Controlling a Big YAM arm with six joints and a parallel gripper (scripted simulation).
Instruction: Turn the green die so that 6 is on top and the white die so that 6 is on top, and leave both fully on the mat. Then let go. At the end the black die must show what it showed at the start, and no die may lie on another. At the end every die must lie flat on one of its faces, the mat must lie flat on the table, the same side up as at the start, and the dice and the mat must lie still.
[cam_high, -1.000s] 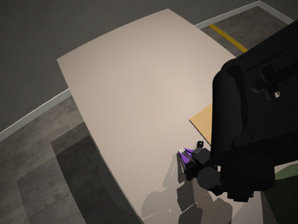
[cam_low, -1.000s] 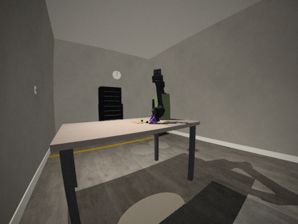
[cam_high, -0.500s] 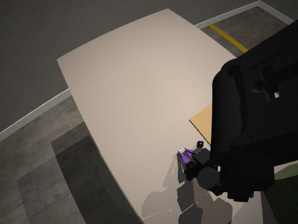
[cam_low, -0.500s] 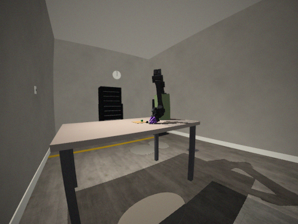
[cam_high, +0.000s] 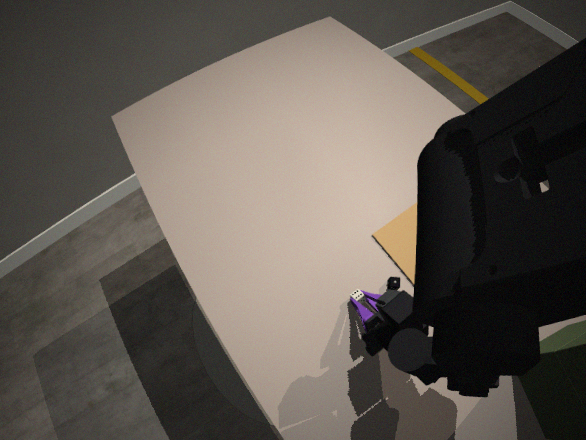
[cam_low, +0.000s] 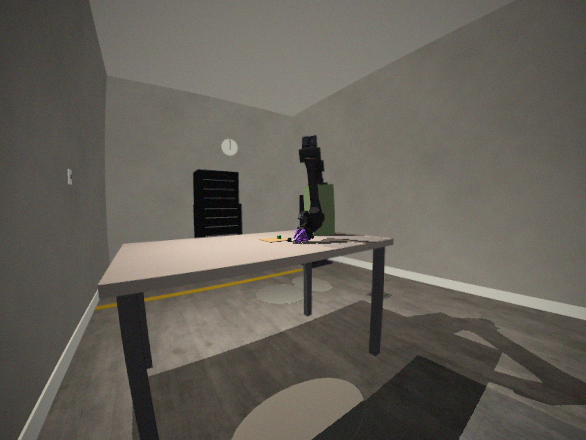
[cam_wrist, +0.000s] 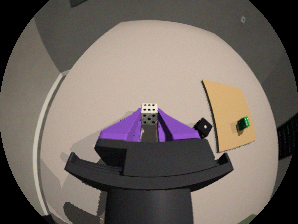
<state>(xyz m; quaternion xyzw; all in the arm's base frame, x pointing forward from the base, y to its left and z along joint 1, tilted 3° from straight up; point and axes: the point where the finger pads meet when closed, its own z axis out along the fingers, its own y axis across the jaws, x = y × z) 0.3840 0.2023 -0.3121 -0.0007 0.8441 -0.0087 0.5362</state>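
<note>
The white die is right at my hand. Also, from my hand: black die: 70 mm to the right, 20 mm behind; then tan mat: 180 mm to the right, 10 mm below, 10 mm ahead; then green die: 180 mm to the right, 20 mm behind.
</note>
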